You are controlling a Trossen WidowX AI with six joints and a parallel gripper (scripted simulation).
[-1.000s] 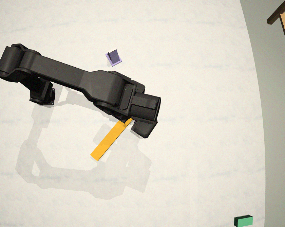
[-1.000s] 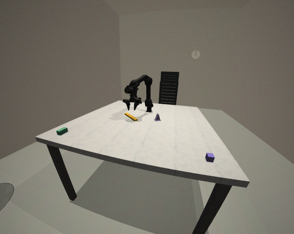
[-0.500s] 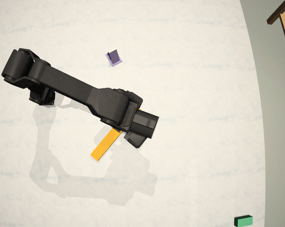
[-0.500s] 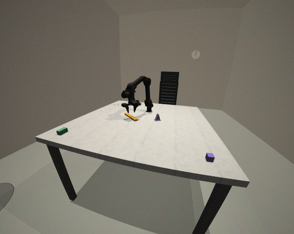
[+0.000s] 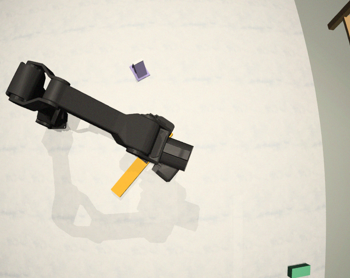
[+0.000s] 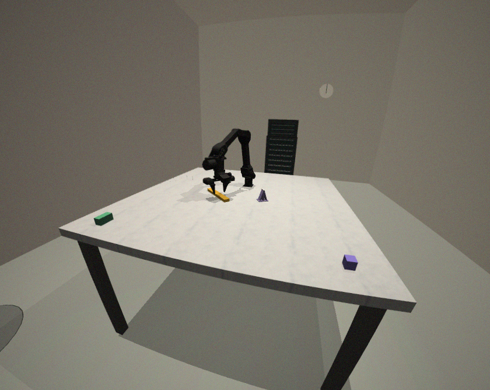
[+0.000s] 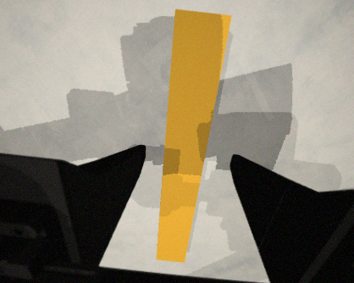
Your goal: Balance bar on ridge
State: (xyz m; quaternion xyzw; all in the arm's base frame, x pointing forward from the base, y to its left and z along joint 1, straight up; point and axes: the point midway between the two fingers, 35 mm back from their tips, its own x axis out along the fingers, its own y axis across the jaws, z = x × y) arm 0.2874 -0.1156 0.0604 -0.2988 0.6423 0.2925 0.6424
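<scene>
Right now the orange bar is 2 cm behind my gripper tip, 2 cm to the right of it and 2 cm below it. The rest, counted from my gripper tip: purple cube 45 cm ahead, 62 cm to the left, 1 cm below; then green block 45 cm ahead, 38 cm to the right, 1 cm below.
</scene>
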